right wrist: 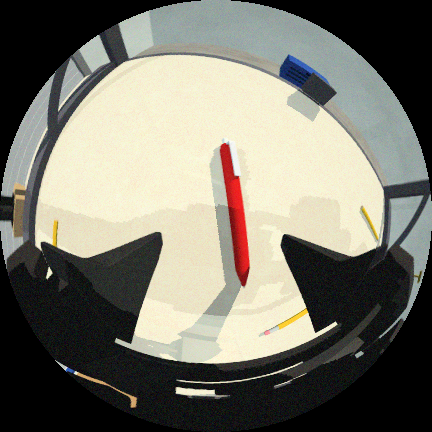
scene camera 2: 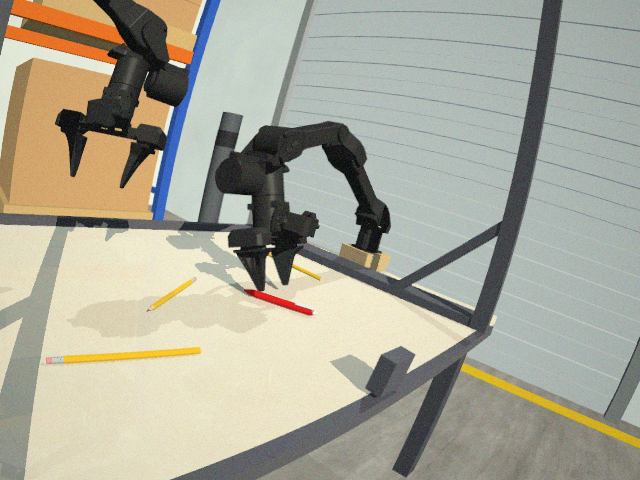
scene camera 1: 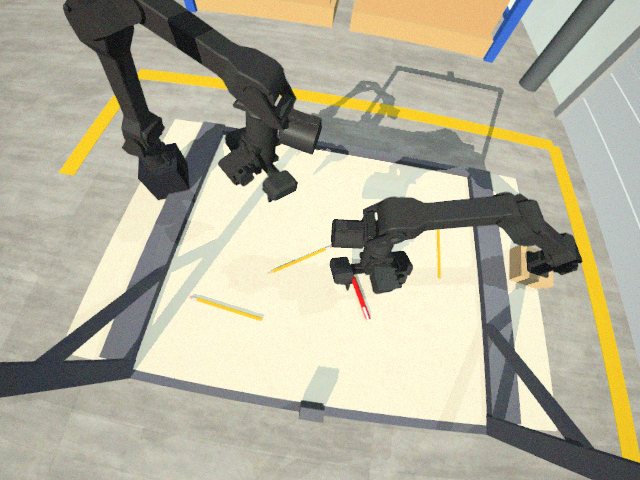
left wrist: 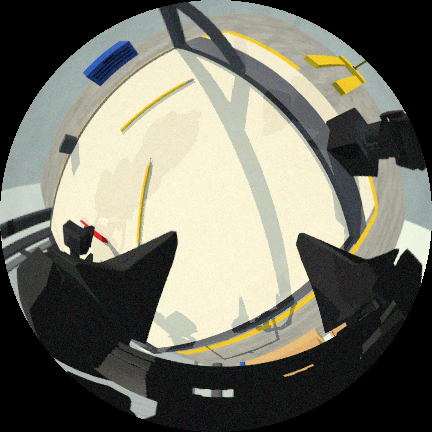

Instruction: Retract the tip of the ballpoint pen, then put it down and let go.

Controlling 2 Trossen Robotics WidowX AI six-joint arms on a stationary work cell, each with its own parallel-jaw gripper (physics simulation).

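Pixels of known places: left gripper, between the fingertips: (scene camera 2: 96,182) (scene camera 1: 259,187) (left wrist: 240,238); right gripper, between the fingertips: (right wrist: 224,240) (scene camera 2: 273,288) (scene camera 1: 364,286) (left wrist: 91,240); left arm's base, origin of its link: (scene camera 1: 157,159) (left wrist: 368,140); right arm's base, origin of its link: (scene camera 2: 366,249) (scene camera 1: 537,264).
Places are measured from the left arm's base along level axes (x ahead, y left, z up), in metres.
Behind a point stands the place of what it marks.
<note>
The red pen (scene camera 1: 360,297) @[y -0.469, x 0.434, z -0.094 m] (scene camera 2: 279,301) @[y -0.468, x 0.430, z -0.097 m] (left wrist: 94,231) @[y -0.451, x 0.429, z -0.098 m] (right wrist: 235,210) @[y -0.467, x 0.437, z -0.094 m] lies on the pale table. In the right wrist view its white clip and button end points up the picture, and its pointed end lies between and beyond the fingertips. I cannot tell whether its writing tip is out. My right gripper (scene camera 2: 273,286) @[y -0.447, x 0.450, z -0.085 m] (right wrist: 224,240) @[y -0.447, x 0.450, z -0.085 m] is open and empty, pointing down just above the pen's pointed half, one finger on each side in the wrist view. My left gripper (scene camera 2: 97,181) @[y -0.183, x 0.249, z 0.042 m] (left wrist: 240,238) @[y -0.183, x 0.249, z 0.042 m] is open and empty, high above the far left of the table.
One yellow pencil (scene camera 1: 227,308) @[y -0.410, x 0.108, z -0.100 m] (scene camera 2: 124,355) @[y -0.407, x 0.097, z -0.100 m] lies at the left, another (scene camera 1: 299,259) @[y -0.331, x 0.310, z -0.099 m] (scene camera 2: 172,294) @[y -0.336, x 0.300, z -0.101 m] between it and the pen, a third (scene camera 1: 438,253) @[y -0.411, x 0.697, z -0.101 m] (scene camera 2: 307,272) @[y -0.442, x 0.682, z -0.102 m] beyond the right gripper. A dark block (scene camera 1: 312,410) @[y -0.669, x 0.251, z -0.049 m] (scene camera 2: 390,370) @[y -0.673, x 0.222, z -0.062 m] stands at the near table edge.
</note>
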